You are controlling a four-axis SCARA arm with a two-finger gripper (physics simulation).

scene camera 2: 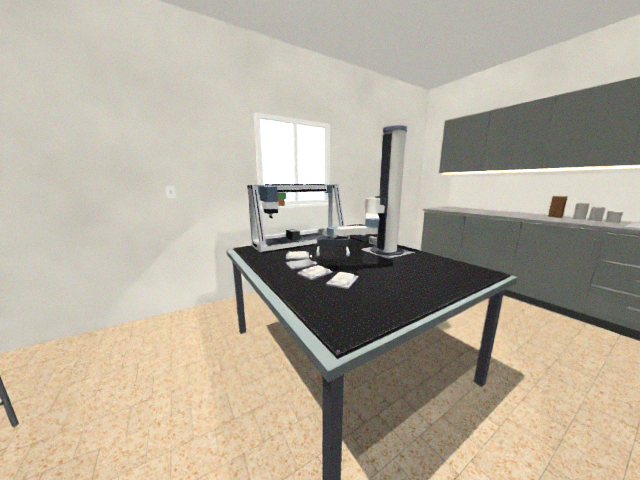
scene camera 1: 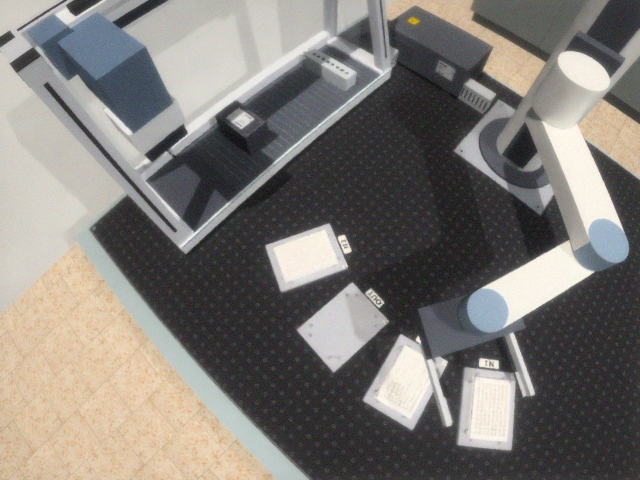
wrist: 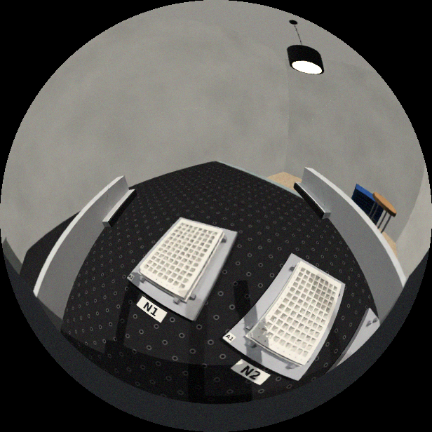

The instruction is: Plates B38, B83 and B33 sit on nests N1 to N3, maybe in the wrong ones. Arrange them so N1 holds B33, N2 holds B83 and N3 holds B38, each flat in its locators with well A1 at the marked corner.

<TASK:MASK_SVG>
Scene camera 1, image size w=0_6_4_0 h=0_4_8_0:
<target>gripper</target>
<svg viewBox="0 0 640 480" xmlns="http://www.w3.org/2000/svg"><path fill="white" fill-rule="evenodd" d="M470 294L418 308L412 313L421 341L419 346L443 426L446 427L452 425L453 419L447 399L442 394L432 361L433 358L505 336L517 370L513 375L520 395L522 397L535 395L513 333L526 328L522 317L497 332L484 336L472 335L464 330L458 319L459 305Z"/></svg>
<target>white plate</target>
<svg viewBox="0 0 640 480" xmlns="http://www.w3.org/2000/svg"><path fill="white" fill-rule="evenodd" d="M472 376L467 438L506 442L509 422L510 381Z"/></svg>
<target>white plate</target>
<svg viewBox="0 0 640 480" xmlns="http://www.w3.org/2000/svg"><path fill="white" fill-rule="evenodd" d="M403 345L374 398L410 419L425 393L430 379L423 356L408 346Z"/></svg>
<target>white plate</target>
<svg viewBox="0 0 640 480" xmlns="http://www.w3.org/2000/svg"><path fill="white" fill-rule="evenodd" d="M325 230L274 247L285 282L339 263Z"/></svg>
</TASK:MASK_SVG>
